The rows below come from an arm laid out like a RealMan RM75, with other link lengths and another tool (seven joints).
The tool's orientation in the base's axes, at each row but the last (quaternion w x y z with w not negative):
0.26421 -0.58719 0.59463 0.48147
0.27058 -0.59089 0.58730 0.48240
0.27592 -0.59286 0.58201 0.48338
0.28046 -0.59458 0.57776 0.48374
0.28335 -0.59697 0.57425 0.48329
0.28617 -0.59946 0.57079 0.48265
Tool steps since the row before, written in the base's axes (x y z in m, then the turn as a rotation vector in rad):
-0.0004 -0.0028 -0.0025 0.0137 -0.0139 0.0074
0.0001 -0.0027 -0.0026 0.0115 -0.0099 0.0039
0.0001 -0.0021 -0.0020 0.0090 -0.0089 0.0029
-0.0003 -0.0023 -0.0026 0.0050 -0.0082 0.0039
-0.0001 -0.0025 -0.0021 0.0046 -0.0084 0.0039
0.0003 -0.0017 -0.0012 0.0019 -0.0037 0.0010
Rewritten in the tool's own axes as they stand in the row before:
0.0035 0.0002 -0.0014 -0.0027 -0.0090 -0.0186
0.0035 -0.0003 -0.0014 -0.0010 -0.0084 -0.0132
0.0027 -0.0002 -0.0011 -0.0001 -0.0064 -0.0113
0.0033 0.0001 -0.0010 -0.0008 -0.0025 -0.0100
0.0029 0.0001 -0.0014 -0.0006 -0.0021 -0.0101
0.0017 -0.0002 -0.0012 0.0004 -0.0009 -0.0042

